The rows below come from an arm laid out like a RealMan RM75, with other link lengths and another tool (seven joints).
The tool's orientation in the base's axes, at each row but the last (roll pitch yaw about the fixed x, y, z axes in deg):
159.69, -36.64, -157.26
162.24, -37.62, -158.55
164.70, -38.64, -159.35
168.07, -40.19, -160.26
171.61, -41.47, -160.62
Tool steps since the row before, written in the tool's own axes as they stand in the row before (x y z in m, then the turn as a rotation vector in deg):
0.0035, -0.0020, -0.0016, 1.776, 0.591, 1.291
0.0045, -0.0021, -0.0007, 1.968, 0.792, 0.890
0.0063, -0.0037, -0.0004, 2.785, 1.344, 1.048
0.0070, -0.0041, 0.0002, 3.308, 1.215, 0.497
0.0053, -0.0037, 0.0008, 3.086, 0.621, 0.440
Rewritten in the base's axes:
-0.0012, -0.0031, 0.0027, -2.255, 0.142, 0.253
-0.0025, -0.0034, 0.0028, -2.170, 0.249, 0.721
-0.0037, -0.0053, 0.0035, -2.974, 0.560, 1.226
-0.0043, -0.0058, 0.0037, -2.958, 0.311, 1.955
-0.0034, -0.0050, 0.0025, -2.622, -0.203, 1.785

